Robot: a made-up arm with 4 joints. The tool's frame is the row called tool. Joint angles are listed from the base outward. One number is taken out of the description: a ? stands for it. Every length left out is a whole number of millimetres.
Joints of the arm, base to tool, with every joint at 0 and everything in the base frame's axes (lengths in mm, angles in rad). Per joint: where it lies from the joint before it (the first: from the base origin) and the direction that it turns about. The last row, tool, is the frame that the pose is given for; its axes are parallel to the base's.
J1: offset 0 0 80 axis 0 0 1
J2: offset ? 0 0 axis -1 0 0
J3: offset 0 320 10 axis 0 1 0
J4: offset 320 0 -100 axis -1 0 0
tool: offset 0 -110 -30
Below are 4 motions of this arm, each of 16 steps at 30 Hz.
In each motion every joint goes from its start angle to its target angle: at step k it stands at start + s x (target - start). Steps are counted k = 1, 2, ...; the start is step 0. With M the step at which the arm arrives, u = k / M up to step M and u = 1 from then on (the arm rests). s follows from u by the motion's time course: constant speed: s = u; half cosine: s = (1 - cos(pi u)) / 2; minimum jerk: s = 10 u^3 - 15 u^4 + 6 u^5.
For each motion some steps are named. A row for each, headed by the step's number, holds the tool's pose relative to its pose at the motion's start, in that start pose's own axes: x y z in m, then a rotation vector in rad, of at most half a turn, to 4 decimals.
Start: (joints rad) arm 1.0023 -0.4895 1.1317 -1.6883
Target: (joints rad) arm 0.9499 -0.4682 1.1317 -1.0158
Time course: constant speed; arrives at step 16
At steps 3, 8, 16:
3: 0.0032 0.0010 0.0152 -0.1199 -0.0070 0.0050
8: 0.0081 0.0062 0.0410 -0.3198 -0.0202 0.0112
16: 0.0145 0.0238 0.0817 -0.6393 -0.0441 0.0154

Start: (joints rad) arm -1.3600 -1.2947 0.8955 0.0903
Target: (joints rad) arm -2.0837 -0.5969 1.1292 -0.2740
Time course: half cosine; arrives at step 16
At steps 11, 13, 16:
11: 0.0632 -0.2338 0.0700 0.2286 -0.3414 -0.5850
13: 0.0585 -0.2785 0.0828 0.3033 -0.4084 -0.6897
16: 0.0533 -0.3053 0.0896 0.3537 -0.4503 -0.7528

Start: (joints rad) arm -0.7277 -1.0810 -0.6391 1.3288
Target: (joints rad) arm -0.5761 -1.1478 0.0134 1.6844
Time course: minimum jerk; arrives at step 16
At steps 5, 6, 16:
5: -0.0042 0.0394 -0.0008 -0.0469 0.0256 0.1393
6: -0.0087 0.0602 -0.0006 -0.0717 0.0348 0.2139
16: -0.0921 0.2045 0.0141 -0.2508 0.0065 0.7913

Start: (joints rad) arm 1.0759 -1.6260 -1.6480 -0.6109
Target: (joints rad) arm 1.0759 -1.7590 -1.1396 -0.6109
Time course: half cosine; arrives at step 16
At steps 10, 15, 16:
10: -0.0627 -0.0785 -0.0675 0.0091 0.2349 -0.2768
15: -0.0998 -0.1024 -0.0912 0.0231 0.3366 -0.3958
16: -0.1011 -0.1030 -0.0919 0.0237 0.3399 -0.3996

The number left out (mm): 60
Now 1 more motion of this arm.
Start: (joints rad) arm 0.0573 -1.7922 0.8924 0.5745
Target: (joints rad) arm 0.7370 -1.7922 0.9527 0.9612
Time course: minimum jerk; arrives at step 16
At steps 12, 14, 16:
12: -0.0350 0.0869 -0.1368 -0.2275 0.5317 0.3820
14: -0.0428 0.0961 -0.1482 -0.2466 0.5764 0.4294
16: -0.0444 0.0978 -0.1503 -0.2500 0.5844 0.4383

